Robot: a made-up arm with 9 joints.
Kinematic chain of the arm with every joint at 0, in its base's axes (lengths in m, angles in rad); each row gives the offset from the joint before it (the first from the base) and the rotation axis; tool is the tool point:
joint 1: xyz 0 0 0.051 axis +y
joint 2: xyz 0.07 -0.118 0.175 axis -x
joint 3: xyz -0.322 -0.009 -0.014 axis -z
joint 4: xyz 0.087 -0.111 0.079 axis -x
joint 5: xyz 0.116 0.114 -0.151 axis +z
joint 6: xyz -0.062 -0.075 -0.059 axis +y
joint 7: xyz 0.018 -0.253 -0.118 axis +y
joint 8: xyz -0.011 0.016 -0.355 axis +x
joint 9: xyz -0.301 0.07 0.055 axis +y
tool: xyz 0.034 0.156 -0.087
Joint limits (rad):
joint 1: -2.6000..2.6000
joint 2: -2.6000..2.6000
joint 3: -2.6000..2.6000
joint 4: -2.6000..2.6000
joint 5: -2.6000..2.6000
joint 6: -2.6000..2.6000
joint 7: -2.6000..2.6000
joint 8: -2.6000..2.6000
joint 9: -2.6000..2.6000
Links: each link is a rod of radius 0.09 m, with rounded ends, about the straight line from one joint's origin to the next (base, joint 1, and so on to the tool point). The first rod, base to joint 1, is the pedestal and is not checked.
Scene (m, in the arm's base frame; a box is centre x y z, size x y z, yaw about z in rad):
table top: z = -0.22
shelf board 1: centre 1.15 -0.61 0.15 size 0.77 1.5 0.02 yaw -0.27
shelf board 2: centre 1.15 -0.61 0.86 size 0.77 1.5 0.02 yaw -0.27
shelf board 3: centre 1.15 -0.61 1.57 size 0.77 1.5 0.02 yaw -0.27
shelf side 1: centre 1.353 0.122 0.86 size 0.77 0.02 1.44 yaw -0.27
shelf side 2: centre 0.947 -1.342 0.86 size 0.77 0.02 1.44 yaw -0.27
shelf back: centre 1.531 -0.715 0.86 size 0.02 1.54 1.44 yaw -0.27
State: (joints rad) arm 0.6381 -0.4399 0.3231 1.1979 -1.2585 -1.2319 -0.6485 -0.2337 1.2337
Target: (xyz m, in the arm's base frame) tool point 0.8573 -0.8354 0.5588
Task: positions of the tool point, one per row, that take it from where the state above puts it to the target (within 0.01 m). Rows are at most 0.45 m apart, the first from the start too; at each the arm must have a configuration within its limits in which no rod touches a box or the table.
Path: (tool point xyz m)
1: 0.1451 -1.0101 0.4722
2: 0.4795 -0.9769 0.5822
3: 0.8573 -0.8354 0.5588

